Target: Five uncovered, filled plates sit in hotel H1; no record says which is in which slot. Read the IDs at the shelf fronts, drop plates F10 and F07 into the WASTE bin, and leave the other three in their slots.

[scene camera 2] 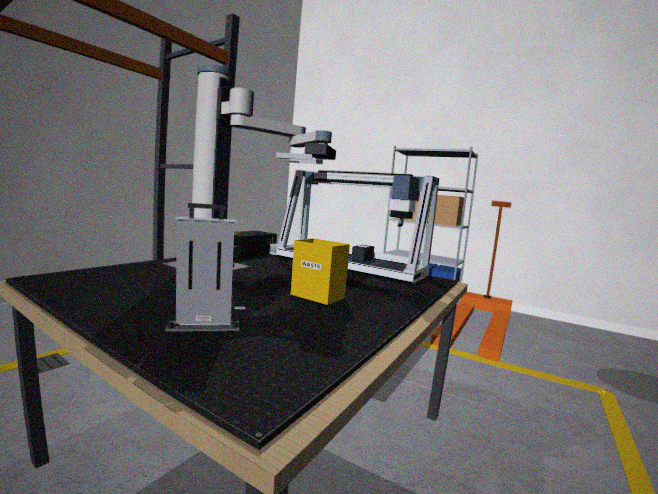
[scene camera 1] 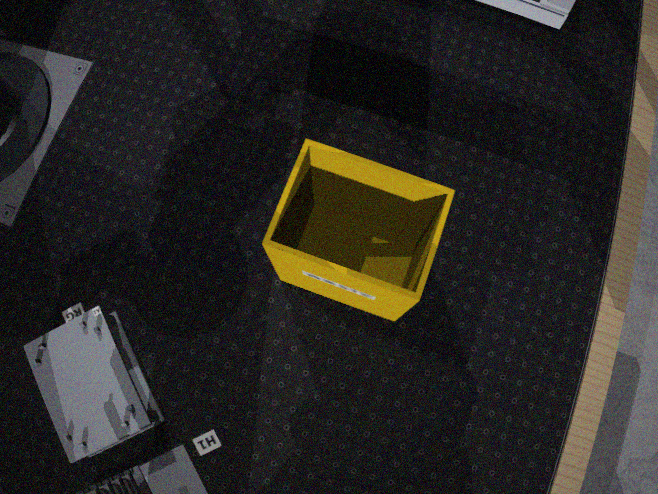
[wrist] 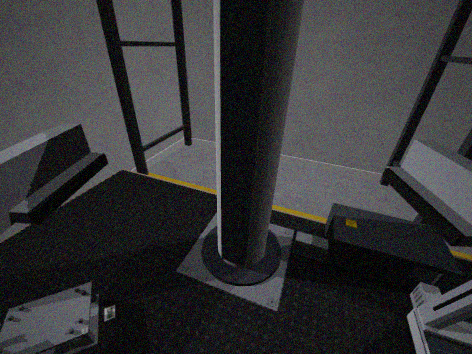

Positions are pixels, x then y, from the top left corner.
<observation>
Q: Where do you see a grey pegged stand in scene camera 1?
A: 84,381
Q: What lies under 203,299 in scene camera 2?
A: A hotel H1.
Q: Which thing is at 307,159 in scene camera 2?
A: The gripper.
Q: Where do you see a black box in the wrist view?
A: At 401,245
</observation>
